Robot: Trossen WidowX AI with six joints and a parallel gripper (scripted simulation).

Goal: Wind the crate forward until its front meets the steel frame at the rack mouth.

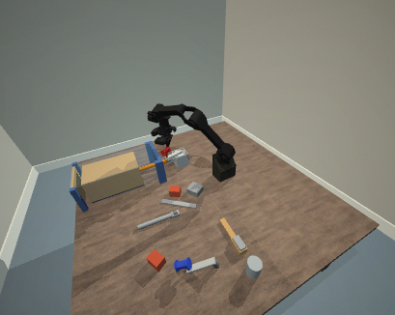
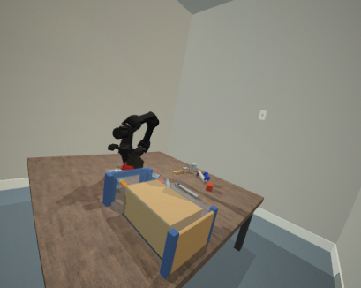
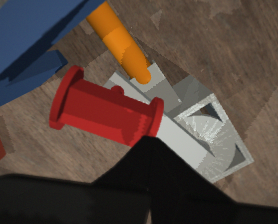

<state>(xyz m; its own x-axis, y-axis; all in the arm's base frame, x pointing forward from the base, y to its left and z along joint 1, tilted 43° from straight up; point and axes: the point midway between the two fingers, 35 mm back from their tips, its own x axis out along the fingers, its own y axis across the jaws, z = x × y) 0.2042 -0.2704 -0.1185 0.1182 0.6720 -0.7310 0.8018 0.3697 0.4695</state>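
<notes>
The red handle knob is 2 cm ahead of my gripper tip, 1 cm to the left of it and 3 cm below it. Also, from my gripper tip: blue frame (8 cm ahead, 2 cm to the right, 6 cm below); then red-gripped winch handle (1 cm behind, 1 cm to the left, 7 cm below); then grey winch (9 cm behind, 14 cm below).
</notes>
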